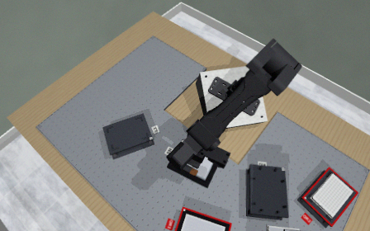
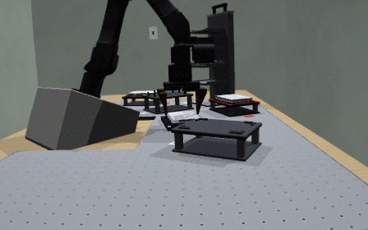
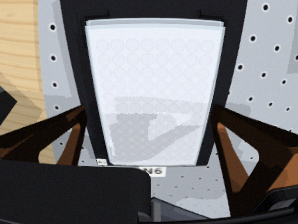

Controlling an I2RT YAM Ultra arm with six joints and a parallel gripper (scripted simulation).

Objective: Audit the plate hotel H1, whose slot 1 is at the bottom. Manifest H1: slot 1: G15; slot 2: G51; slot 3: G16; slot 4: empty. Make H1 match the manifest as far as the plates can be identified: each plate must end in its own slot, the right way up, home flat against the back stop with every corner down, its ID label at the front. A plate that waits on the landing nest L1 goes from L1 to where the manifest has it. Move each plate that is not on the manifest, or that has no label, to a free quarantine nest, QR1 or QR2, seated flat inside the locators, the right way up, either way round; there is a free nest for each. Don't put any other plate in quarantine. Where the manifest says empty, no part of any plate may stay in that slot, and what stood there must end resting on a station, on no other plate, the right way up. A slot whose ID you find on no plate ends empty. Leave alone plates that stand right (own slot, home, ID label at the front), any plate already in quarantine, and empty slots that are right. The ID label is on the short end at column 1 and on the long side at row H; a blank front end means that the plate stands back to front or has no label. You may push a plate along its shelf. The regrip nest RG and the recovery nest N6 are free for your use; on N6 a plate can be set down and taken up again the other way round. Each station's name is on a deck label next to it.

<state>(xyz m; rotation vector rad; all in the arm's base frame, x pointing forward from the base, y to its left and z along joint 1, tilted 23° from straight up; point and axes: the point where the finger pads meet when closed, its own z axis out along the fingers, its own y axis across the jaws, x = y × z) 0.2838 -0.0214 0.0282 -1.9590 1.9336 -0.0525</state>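
The flat black pad is 30 mm below my hand. Round my hand: red-bordered quarantine nest: 110 mm behind, 460 mm to the left; then N6 deck label: 10 mm ahead, 110 mm to the right, 40 mm below; then plate hotel H1: 230 mm ahead, 370 mm to the left, 150 mm above.
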